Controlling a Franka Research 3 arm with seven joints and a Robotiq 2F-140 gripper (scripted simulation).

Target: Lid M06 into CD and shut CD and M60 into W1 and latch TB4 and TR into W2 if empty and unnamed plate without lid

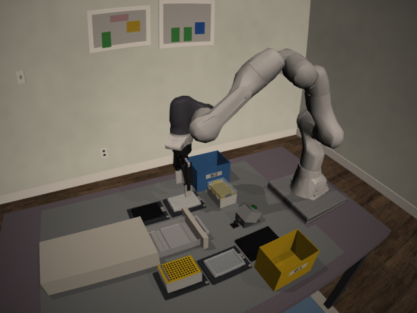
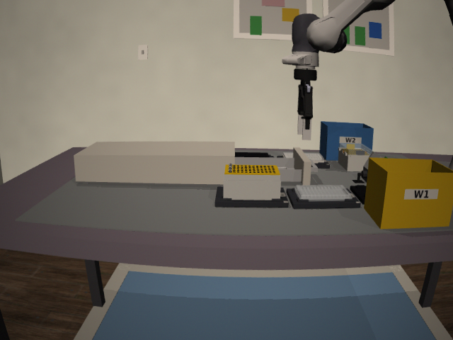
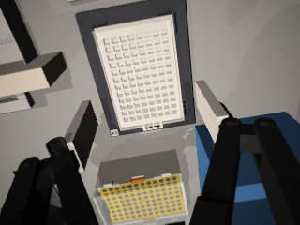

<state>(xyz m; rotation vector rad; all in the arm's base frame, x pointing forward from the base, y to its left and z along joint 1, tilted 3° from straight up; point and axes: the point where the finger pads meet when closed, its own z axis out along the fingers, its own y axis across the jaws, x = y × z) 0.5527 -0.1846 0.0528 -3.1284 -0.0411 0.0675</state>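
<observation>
My hand is 90 mm above the white plate. The rest, counted from my hand: blue bin W2 (180 mm behind, 130 mm to the right, 70 mm below); then black plate (180 mm ahead, 90 mm below, 10 mm to the left); then tip box TB4 (170 mm behind, 70 mm below, 30 mm to the left).
</observation>
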